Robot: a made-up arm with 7 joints. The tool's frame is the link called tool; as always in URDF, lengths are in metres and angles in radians.
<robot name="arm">
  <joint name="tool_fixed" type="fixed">
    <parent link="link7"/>
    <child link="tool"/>
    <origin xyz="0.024 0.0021 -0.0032" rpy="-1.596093 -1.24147 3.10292"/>
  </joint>
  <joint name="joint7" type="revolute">
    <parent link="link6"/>
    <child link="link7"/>
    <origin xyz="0.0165 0.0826 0.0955" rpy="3.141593 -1.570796 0"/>
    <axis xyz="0 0 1"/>
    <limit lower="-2.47" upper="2.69" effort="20" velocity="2"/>
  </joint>
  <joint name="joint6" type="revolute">
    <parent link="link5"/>
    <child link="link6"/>
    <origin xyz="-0.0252 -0.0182 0.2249" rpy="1.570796 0 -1.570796"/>
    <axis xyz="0 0 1"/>
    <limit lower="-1.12" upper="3.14" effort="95" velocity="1.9"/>
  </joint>
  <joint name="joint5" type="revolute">
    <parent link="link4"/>
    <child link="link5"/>
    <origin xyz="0.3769 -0.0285 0.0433" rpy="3.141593 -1.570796 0"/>
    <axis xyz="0 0 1"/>
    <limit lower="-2.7" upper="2.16" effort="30" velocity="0.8"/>
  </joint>
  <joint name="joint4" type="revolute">
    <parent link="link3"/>
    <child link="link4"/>
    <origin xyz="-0.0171 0.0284 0.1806" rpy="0 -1.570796 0"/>
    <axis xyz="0 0 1"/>
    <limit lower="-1.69" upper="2.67" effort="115" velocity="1.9"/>
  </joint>
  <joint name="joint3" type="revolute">
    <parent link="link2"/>
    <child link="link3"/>
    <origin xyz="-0.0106 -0.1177 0.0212" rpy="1.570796 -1.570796 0"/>
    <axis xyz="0 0 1"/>
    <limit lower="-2.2" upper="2.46" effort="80" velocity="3"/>
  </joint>
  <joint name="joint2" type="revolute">
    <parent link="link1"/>
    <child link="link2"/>
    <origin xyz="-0.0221 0.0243 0.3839" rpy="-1.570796 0 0"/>
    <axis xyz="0 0 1"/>
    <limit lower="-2.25" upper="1.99" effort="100" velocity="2.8"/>
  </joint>
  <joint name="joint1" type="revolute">
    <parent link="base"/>
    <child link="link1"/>
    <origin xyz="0.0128 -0.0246 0.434" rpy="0 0 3.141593"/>
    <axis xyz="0 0 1"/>
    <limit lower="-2.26" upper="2" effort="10" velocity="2.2"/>
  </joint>
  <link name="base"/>
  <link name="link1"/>
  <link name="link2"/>
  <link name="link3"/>
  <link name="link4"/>
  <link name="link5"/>
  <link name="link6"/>
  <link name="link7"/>
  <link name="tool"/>
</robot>
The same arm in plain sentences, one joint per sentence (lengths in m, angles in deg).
The arm has seven revolute joints in a row. What follows holds with every joint at zero, and every direction is one of the base frame's.
The first joint lies 0.0128 m along +x and 0.0246 m along -y and 0.434 m along +z from the base frame's origin and turns about +z, from -129.49 to 114.59 deg.
The second joint lies 0.0221 m along +x and 0.0243 m along -y and 0.3839 m along +z from the first joint and turns about -y, from -128.92 to 114.02 deg.
The third joint lies 0.0106 m along +x and 0.0212 m along -y and 0.1177 m along +z from the second joint and turns about +z, from -126.05 to 140.95 deg.
The fourth joint lies 0.0284 m along +x and 0.0171 m along +y and 0.1806 m along +z from the third joint and turns about +y, from -96.83 to 152.98 deg.
The fifth joint lies 0.0285 m along -x and 0.0433 m along +y and 0.3769 m along +z from the fourth joint and turns about +z, from -154.7 to 123.76 deg.
The sixth joint lies 0.0182 m along +x and 0.0252 m along -y and 0.2249 m along +z from the fifth joint and turns about -y, from -64.17 to 179.91 deg.
The seventh joint lies 0.0165 m along +x and 0.0955 m along -y and 0.0826 m along +z from the sixth joint and turns about +x, from -141.52 to 154.13 deg.
The tool frame, which is the frame that the pose is given for, lies 0.0032 m along -x and 0.024 m along -y and 0.0021 m along -z from the seventh joint; its axes are the base frame's turned by roll -3.55, pitch 0.72 and yaw 18.86 deg (as in URDF: about the fixed x, then y, then z).

